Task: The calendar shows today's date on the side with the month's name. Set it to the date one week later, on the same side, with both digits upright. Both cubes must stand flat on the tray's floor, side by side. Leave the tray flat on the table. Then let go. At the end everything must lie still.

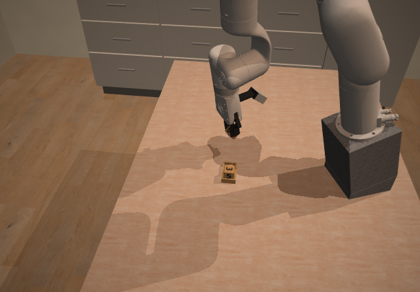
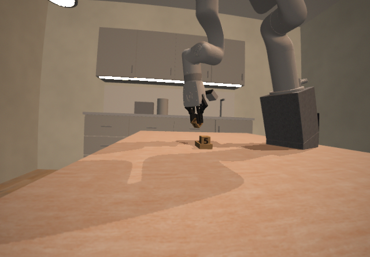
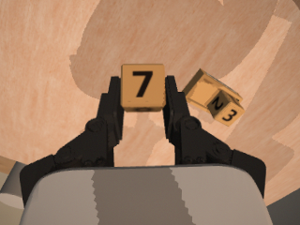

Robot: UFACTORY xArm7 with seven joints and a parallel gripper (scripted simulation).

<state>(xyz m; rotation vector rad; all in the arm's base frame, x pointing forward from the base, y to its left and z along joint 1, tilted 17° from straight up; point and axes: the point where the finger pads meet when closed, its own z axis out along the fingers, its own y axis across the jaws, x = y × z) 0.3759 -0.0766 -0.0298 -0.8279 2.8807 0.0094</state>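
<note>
Now: hand 20 mm above the wooden cube.
</note>
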